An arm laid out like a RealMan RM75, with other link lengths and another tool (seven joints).
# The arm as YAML. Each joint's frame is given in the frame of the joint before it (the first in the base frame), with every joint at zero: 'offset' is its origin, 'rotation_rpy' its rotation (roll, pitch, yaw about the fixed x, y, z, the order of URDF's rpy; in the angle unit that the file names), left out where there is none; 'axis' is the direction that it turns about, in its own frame. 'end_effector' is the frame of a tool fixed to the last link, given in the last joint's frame.
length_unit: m
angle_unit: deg
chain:
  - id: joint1
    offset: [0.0, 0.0, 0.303]
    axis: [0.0, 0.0, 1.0]
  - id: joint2
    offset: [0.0, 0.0, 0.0]
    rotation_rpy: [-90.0, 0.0, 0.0]
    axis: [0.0, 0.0, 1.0]
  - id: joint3
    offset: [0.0, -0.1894, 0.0]
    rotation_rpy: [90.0, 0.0, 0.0]
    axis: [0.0, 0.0, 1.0]
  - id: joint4
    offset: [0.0, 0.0, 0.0]
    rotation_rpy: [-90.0, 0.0, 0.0]
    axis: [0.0, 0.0, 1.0]
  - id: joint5
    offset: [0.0, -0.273, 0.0]
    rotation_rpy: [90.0, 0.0, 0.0]
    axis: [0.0, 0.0, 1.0]
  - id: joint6
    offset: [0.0, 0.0, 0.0]
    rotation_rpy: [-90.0, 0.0, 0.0]
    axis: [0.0, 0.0, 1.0]
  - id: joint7
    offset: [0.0, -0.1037, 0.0]
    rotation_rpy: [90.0, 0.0, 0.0]
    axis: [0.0, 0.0, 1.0]
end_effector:
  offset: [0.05, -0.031, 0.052]
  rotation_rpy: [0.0, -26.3, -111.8]
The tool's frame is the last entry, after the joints.
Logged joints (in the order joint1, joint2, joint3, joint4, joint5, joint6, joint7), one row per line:
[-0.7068 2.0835 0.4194 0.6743 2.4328 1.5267 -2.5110]
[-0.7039 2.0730 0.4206 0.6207 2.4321 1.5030 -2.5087]
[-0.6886 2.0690 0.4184 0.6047 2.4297 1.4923 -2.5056]
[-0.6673 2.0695 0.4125 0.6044 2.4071 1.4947 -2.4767]
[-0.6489 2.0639 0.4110 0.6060 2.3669 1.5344 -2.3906]
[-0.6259 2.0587 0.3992 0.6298 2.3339 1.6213 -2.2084]
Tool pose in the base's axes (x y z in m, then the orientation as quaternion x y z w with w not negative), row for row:
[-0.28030 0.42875 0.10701 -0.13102 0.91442 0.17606 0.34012]
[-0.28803 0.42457 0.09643 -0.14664 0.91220 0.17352 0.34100]
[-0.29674 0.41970 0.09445 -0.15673 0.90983 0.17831 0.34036]
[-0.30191 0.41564 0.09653 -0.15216 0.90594 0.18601 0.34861]
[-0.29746 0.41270 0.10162 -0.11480 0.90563 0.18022 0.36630]
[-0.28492 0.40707 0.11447 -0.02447 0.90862 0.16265 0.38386]
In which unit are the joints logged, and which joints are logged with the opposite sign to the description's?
The joints are logged in radians. Opposite sign: joint2.
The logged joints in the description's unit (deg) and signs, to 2 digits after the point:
[-40.50 -119.38 24.03 38.63 139.39 87.47 -143.87]
[-40.33 -118.77 24.10 35.56 139.35 86.12 -143.74]
[-39.45 -118.54 23.97 34.65 139.21 85.50 -143.56]
[-38.23 -118.57 23.63 34.63 137.92 85.64 -141.90]
[-37.18 -118.25 23.55 34.72 135.61 87.91 -136.97]
[-35.86 -117.95 22.87 36.08 133.72 92.89 -126.53]

